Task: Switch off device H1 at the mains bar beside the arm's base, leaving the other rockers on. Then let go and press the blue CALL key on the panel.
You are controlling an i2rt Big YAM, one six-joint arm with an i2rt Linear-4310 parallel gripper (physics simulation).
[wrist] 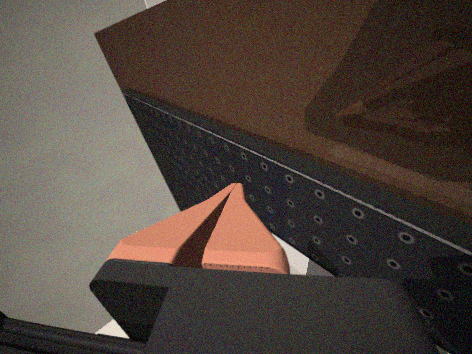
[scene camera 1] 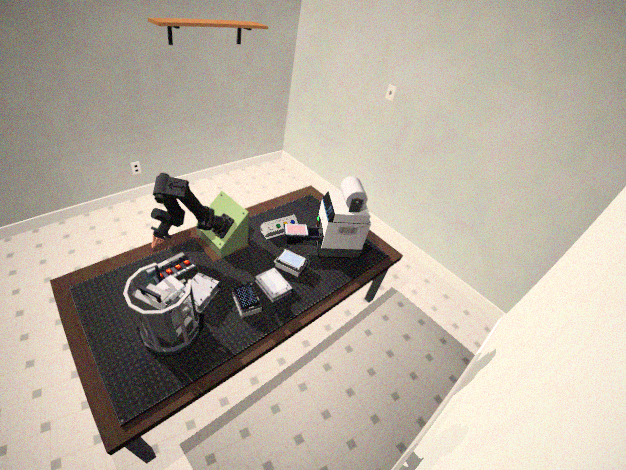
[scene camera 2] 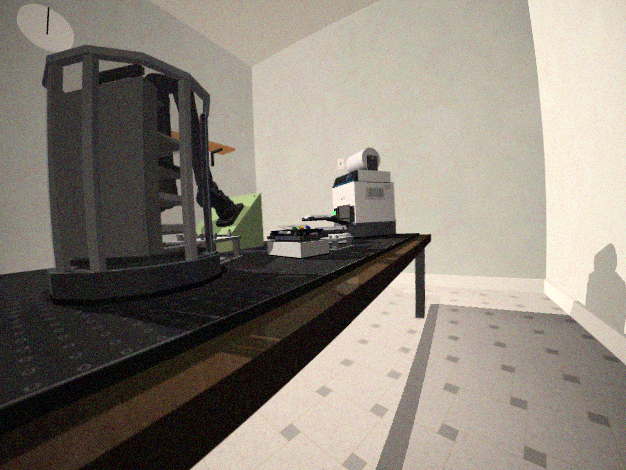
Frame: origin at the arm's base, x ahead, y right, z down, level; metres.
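Seen in the pictures: gripper, between the fingertips: point(wrist: 237, 192) point(scene camera 1: 152, 247); arm's base, origin of its link: point(scene camera 1: 223, 226) point(scene camera 2: 231, 215).
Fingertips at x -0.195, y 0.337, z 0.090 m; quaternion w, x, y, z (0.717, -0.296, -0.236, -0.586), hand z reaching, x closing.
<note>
Pixels of each thing's top centre, then the offset from my fingertips to it. "*": a spot on its surface instead.
- mains bar, a spot on its surface: point(scene camera 1: 177, 266) * dx +0.209, dy -0.021, dz -0.004 m
- white panel, centre of its top: point(scene camera 2: 294, 224) point(scene camera 1: 280, 220) dx +0.323, dy -0.665, dz -0.040 m
- grey basket, centre of its top: point(scene camera 2: 135, 86) point(scene camera 1: 156, 282) dx +0.470, dy +0.193, dz -0.292 m
- white machine, centre of its top: point(scene camera 1: 354, 183) point(scene camera 2: 360, 151) dx +0.649, dy -0.832, dz -0.412 m
The mains bar point(scene camera 1: 177, 266) lies on the black mat behind the wire basket, with several red-orange rockers showing in scene camera 1. Its labels and which rocker is H1 cannot be read. My gripper point(scene camera 1: 155, 245) point(wrist: 237, 192) is shut and empty, its orange fingertips together. It hangs above and behind the bar, towards the table's back edge. In the wrist view a small white piece shows behind the fingers, and the rockers do not show. The white panel point(scene camera 1: 272, 230) with coloured keys stands farther right; its blue key point(scene camera 1: 292, 222) is at the right end, well away from the gripper.
The grey basket point(scene camera 1: 127, 299) point(scene camera 2: 91, 151) holds boxes and stands in front of the bar. A green wedge point(scene camera 1: 239, 233) point(scene camera 2: 255, 225) stands by the arm's base. A white machine point(scene camera 1: 341, 240) point(scene camera 2: 364, 204) is at the right. Several small boxes lie between basket and machine.
</note>
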